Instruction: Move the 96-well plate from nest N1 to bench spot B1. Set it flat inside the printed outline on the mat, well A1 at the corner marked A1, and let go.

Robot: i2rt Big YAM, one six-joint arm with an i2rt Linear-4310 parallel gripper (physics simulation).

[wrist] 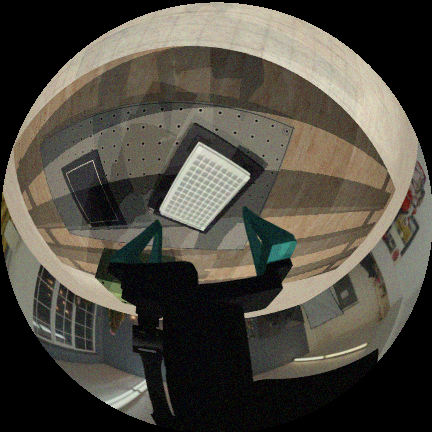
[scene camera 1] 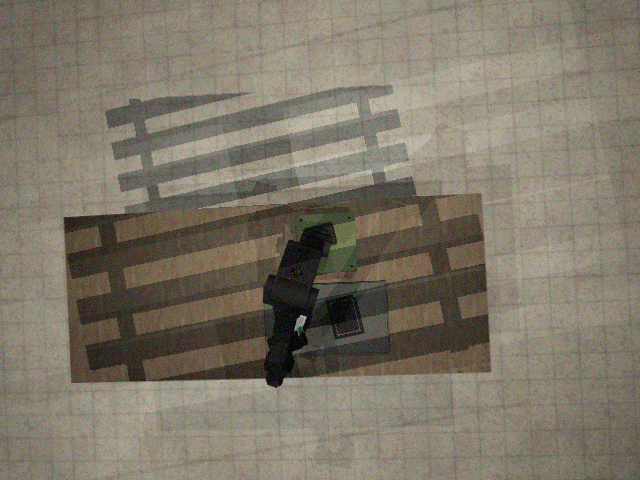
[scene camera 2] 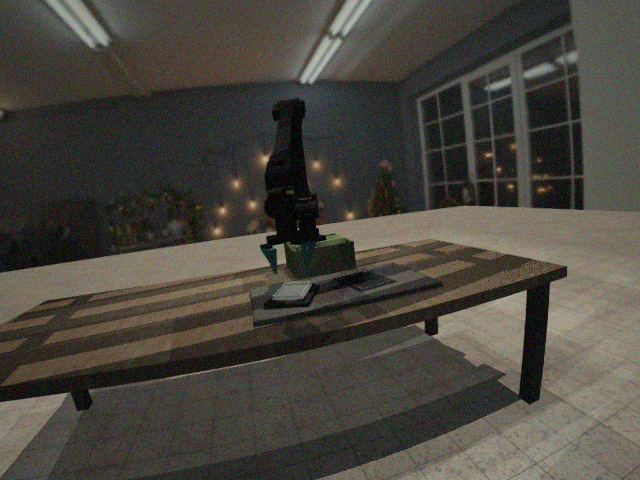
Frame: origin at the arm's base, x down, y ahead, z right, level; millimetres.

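Where they show: gripper, fingertip midpoint: [wrist: 199,216] [scene camera 2: 291,269]; arm's base, origin of the base link: [scene camera 1: 320,236].
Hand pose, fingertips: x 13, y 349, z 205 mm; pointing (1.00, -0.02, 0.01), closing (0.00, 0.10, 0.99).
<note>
Things, the pixels of their top centre, and the offset from my fingertips. "spot": a spot on its surface instead. Level surfaces: height alone.
- white 96-well plate, middle of its top: [wrist: 200,195] [scene camera 2: 292,288] [scene camera 1: 291,327] dx +56, dy -11, dz +1 mm
- black nest N1, surface spot: [wrist: 194,132] spot: dx +70, dy +77, dz -1 mm
- dark mat, its level: dx +80 mm
- grey perforated board, middle of its top: [wrist: 120,192] [scene camera 2: 338,286] [scene camera 1: 325,319] dx +81, dy -5, dz -141 mm
- wooden table, its level: dx +95 mm
The white 96-well plate [scene camera 1: 300,321] [scene camera 2: 293,290] [wrist: 205,187] lies flat in the black nest N1 [scene camera 2: 311,298] [wrist: 194,132]; the arm hides part of it in scene camera 1. My gripper [scene camera 2: 292,269] [wrist: 199,216] is open, its teal fingers wide apart and empty. It hangs above and a little behind the plate as scene camera 2 shows it. Spot B1 is a dark mat [scene camera 1: 345,311] [scene camera 2: 369,279] [wrist: 89,192] with a thin white printed outline, and no plate lies on it. The marking at A1 is too small to read.
Nest and mat share a grey perforated board [scene camera 1: 377,299] [scene camera 2: 418,281] [wrist: 145,150] on the wooden table [scene camera 1: 180,289] [scene camera 2: 206,330]. A green block [scene camera 1: 347,258] [scene camera 2: 323,258] [wrist: 114,289] stands behind the board, under the arm's base. Striped shadows cross the table.
</note>
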